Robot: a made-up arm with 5 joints.
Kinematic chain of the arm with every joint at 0, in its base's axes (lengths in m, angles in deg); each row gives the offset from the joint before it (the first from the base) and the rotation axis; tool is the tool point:
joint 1: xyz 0 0 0.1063 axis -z
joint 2: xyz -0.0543 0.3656 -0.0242 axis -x
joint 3: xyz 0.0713 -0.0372 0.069 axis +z
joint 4: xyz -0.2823 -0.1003 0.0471 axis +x
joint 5: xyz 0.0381 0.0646 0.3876 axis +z
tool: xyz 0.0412 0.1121 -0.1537
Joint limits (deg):
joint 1: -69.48..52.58
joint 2: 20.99..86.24
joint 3: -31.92..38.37
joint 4: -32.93..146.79
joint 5: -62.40..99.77
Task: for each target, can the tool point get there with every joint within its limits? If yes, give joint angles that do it. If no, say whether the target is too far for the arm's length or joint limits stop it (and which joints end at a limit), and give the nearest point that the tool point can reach.
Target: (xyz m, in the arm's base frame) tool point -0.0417 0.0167 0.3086
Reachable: yes | joints -15.73 27.64 12.73 130.83 -49.31
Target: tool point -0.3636 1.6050 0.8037
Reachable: no: too far | nearest point -0.1677 0.7401 0.4371 | short by 0.960 m
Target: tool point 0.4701 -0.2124 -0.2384
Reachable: no: joint limits stop it (at a limit: joint 2, joint 3, joint 4, joint 5) | nearest point 0.0964 -0.0436 0.1729 | short by 0.581 m
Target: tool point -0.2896 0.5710 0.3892
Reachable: yes | joints -18.44 61.95 25.34 18.96 -34.57
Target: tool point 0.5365 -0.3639 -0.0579
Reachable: no: joint limits stop it (at a limit: joint 2, joint 3, joint 4, joint 5) | nearest point 0.0875 -0.0594 0.1729 | short by 0.590 m
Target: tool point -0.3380 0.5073 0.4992
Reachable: yes | joints -13.35 76.70 -3.14 89.72 3.92
